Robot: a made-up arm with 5 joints.
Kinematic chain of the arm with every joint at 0, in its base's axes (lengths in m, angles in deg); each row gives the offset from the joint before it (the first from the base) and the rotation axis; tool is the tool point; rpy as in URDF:
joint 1: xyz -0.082 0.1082 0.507 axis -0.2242 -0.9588 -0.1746
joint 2: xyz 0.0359 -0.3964 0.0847 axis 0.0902 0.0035 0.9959
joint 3: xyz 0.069 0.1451 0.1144 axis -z
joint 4: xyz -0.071 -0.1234 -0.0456 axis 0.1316 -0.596 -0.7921
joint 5: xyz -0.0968 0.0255 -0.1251 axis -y
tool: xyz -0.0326 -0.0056 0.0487 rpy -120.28 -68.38 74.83
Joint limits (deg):
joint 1: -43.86..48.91
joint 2: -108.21..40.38
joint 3: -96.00..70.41
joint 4: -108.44..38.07
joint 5: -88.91..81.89
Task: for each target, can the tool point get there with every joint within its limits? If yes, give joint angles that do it. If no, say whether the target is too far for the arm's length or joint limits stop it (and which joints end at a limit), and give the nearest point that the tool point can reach.
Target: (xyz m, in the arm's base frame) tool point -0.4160 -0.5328 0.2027
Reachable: no: joint limits stop it (at a limit: joint 1, joint 2, joint 5) | nearest point -0.3885 -0.3254 0.4439 | short by 0.319 m
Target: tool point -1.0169 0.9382 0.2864
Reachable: no: too far | nearest point -0.3492 0.0329 0.4684 | short by 1.140 m
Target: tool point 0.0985 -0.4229 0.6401
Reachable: yes | joints 3.75 -17.71 -83.41 -22.28 -3.70
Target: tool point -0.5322 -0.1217 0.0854
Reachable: no: joint limits stop it (at a limit: joint 1, joint 2, joint 3, joint 5) | nearest point -0.4268 -0.1384 0.3601 | short by 0.295 m
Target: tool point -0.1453 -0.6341 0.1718
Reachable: no: joint limits stop it (at a limit: joint 1, joint 3, joint 5) | nearest point 0.0133 -0.4986 0.3728 | short by 0.290 m
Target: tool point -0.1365 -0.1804 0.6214
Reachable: yes | joints 36.14 -64.54 -0.24 1.75 -47.37
